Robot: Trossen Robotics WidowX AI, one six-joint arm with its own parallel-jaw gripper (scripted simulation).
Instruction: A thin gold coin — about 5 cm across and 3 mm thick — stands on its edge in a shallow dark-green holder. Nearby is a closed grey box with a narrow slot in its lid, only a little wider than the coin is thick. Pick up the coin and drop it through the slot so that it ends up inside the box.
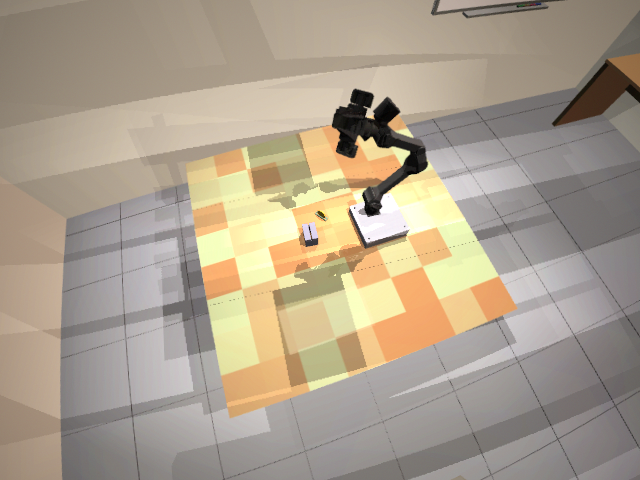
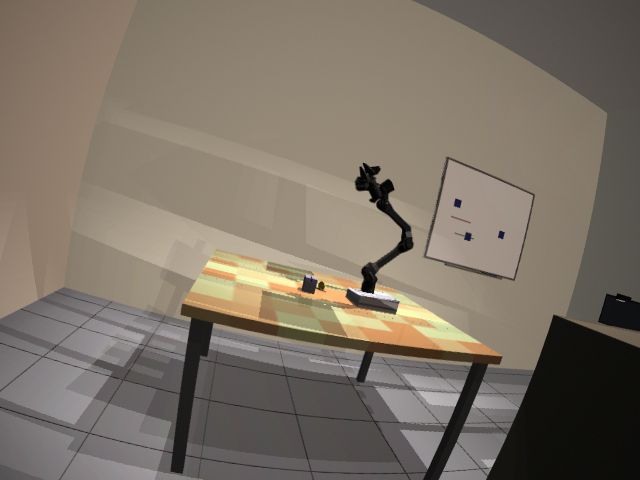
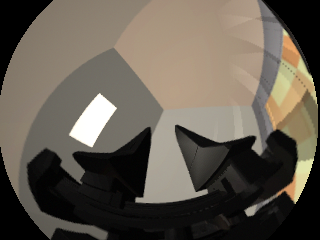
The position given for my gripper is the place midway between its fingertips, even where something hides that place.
I see my gripper (image 1: 339,121).
My gripper is seen too in image 3 (image 3: 162,129).
